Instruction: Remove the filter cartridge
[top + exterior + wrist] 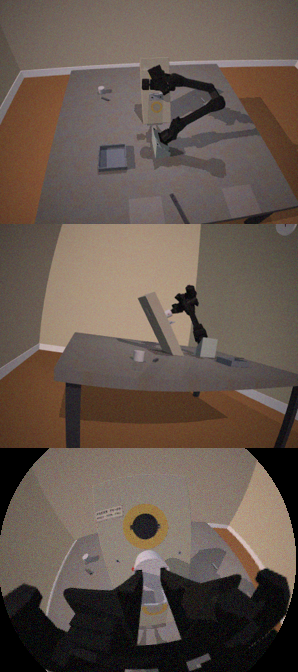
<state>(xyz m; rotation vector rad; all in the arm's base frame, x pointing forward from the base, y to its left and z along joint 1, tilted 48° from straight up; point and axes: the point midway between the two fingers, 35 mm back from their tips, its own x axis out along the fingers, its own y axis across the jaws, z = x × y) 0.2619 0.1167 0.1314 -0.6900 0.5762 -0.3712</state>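
My gripper tip is now 10 mm short of the round filter cartridge and 10 mm above it. Round my gripper tip: short dark bar (190 mm ahead, 320 mm to the left, 230 mm below); then grey tray (310 mm behind, 310 mm to the left, 230 mm below); then service panel (50 mm ahead, 10 mm to the right, 60 mm below).
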